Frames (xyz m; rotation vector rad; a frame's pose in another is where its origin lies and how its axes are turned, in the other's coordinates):
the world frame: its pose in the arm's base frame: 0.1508 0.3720 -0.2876 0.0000 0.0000 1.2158
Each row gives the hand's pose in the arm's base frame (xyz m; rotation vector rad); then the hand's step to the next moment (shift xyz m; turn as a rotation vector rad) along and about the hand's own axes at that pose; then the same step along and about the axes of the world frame.
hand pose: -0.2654 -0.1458 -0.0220 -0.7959 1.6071 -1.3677
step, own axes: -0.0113 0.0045 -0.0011 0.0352 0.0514 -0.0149
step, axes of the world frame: 0.0120 0.0001 -0.0021 -0.0224 0.0189 -0.0570
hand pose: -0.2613 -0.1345 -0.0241 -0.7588 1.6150 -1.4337
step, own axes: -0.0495 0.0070 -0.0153 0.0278 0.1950 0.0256
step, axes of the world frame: 0.0517 0.0077 0.0025 0.0055 -0.0252 -0.1969
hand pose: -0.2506 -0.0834 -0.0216 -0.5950 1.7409 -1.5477
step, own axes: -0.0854 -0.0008 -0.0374 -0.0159 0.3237 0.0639
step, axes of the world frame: 0.0910 0.0066 0.0194 0.0588 -0.0828 -0.3143
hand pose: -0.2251 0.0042 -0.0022 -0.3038 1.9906 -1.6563
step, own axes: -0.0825 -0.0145 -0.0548 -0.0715 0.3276 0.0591
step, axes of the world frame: 0.0912 -0.0065 0.0407 0.1044 -0.1134 -0.3036
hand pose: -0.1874 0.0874 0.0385 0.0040 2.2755 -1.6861
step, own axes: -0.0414 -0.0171 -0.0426 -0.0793 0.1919 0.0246
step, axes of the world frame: 0.0484 -0.0097 0.0373 0.0878 -0.0920 -0.1660
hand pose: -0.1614 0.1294 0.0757 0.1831 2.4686 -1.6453
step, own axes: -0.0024 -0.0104 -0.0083 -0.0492 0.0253 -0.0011
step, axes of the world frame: 0.0033 0.0015 0.0130 0.0281 -0.0461 -0.0122
